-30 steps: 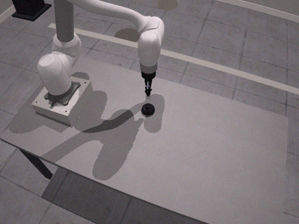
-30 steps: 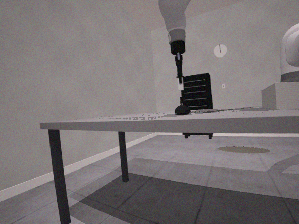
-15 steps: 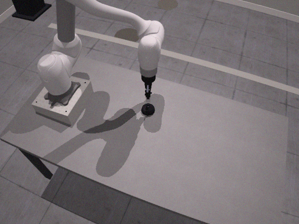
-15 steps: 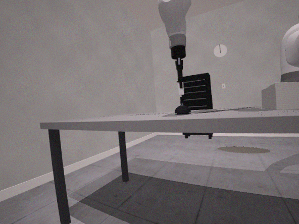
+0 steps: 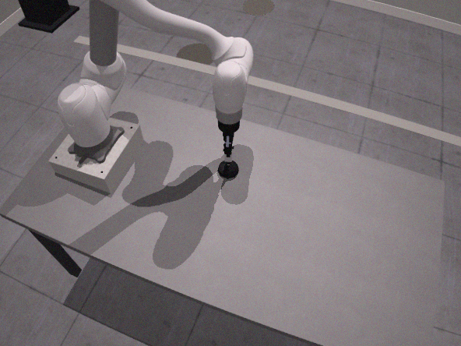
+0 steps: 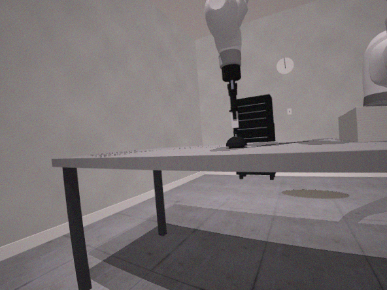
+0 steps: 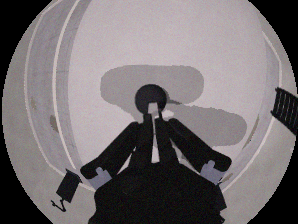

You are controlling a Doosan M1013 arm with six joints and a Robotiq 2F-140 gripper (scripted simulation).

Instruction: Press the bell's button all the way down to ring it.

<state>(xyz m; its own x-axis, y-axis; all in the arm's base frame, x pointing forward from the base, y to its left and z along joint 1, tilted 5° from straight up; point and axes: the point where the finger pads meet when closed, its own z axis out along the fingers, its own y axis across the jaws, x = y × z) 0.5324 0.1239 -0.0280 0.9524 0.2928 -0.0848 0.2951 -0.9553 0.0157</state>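
Now: hand 70 mm above the black dome bell and 10 mm to the right of it.
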